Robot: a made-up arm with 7 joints.
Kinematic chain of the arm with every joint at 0, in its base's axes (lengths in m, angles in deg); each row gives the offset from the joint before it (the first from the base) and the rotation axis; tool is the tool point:
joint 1: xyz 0 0 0.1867 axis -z
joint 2: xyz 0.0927 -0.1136 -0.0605 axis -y
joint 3: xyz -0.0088 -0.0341 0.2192 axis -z
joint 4: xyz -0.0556 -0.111 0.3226 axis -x
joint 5: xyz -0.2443 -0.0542 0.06 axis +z
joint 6: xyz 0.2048 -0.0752 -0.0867 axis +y
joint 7: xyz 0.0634 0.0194 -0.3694 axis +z
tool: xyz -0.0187 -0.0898 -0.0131
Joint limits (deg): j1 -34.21..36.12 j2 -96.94..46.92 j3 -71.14..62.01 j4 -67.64..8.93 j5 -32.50..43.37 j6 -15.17..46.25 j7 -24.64..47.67
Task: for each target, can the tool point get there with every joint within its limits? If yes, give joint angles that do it. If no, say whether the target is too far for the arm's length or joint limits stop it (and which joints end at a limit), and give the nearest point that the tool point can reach.
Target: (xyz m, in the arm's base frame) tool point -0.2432 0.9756 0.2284
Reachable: no: joint limits stop it (at a limit: joint 1, joint 4, joint 5, joint 6, joint 7) | nearest point -0.1235 0.3547 0.1737 | short by 0.635 m
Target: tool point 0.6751 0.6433 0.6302
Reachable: no: joint limits stop it (at a limit: joint 1, joint 3, joint 4, joint 5, joint 6, joint 7) | nearest point 0.4715 0.3579 0.4299 | short by 0.404 m
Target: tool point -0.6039 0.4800 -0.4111
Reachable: no: joint limits stop it (at a limit: joint 1, joint 2, joint 4, joint 5, joint 6) | nearest point -0.3884 0.2170 -0.0844 | short by 0.472 m
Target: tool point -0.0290 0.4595 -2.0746
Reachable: no: too far | nearest point 0.4081 -0.1198 -0.4010 | short by 1.824 m
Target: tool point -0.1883 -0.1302 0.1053
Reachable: yes | joints 10.57 28.83 41.98 -16.36 13.22 25.02 20.46
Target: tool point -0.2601 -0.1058 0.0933
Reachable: yes | joints 4.46 20.14 46.89 -16.43 -21.02 20.46 6.40
